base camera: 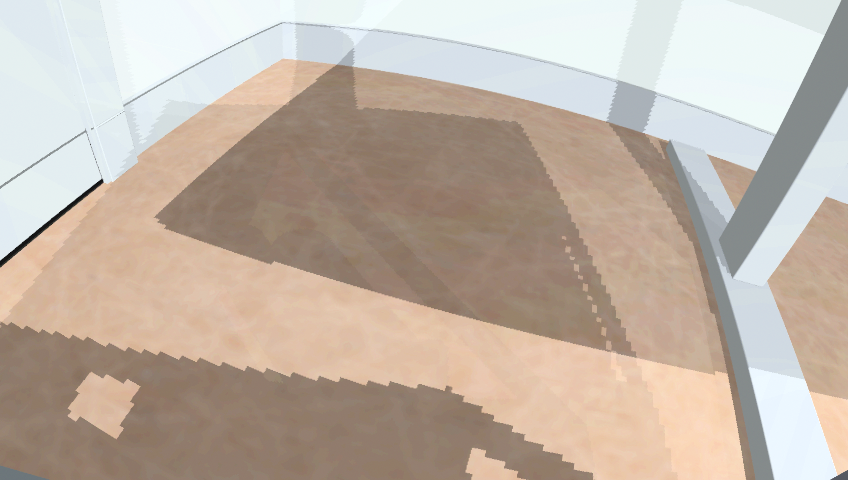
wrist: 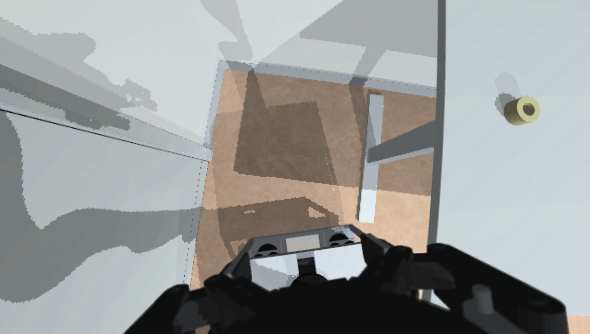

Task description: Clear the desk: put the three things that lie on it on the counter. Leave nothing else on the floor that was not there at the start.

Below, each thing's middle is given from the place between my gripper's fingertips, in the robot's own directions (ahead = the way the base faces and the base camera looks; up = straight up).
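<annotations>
The yellowish cylinder [wrist: 523,110] sits 45 cm to the right of my hand, 18 cm below it and 13 cm ahead of it.
</annotations>
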